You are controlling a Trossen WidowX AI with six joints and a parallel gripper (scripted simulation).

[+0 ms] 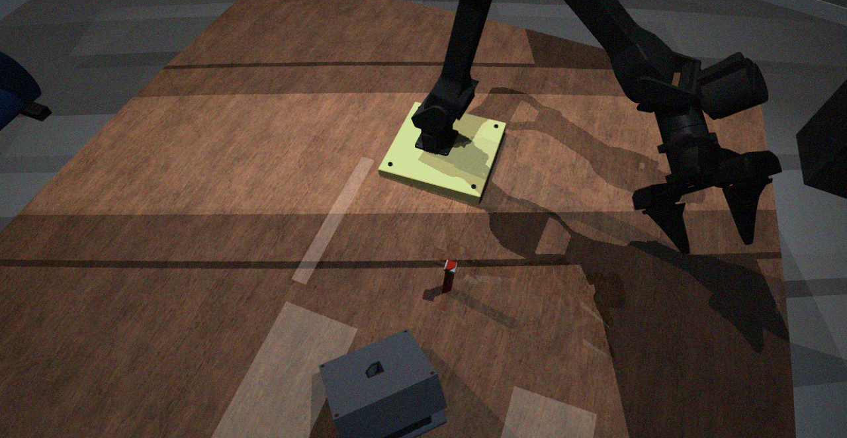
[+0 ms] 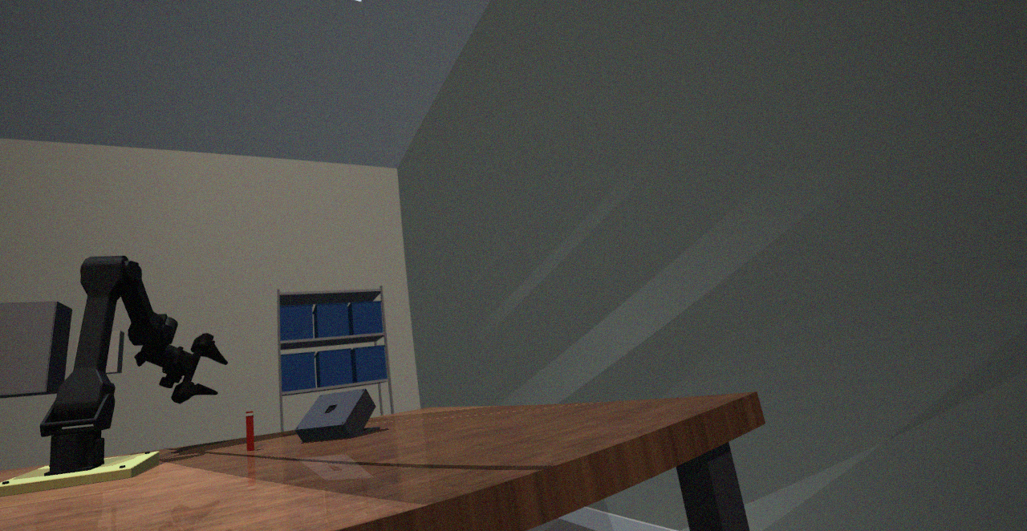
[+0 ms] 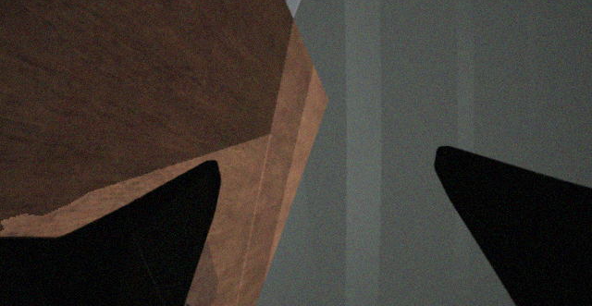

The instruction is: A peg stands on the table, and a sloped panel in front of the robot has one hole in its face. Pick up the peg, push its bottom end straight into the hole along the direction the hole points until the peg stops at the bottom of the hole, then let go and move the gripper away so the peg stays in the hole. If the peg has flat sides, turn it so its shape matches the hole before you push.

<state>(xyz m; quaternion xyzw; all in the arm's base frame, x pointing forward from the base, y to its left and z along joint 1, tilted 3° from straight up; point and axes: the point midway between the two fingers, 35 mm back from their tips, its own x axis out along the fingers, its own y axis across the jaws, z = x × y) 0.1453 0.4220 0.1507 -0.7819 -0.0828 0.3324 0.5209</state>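
My gripper tip is now 90 mm short of the red peg, 310 mm to the left of it and 120 mm above it. From my gripper tip the other things lie so: grey sloped panel (270 mm ahead, 340 mm to the right, 140 mm below).
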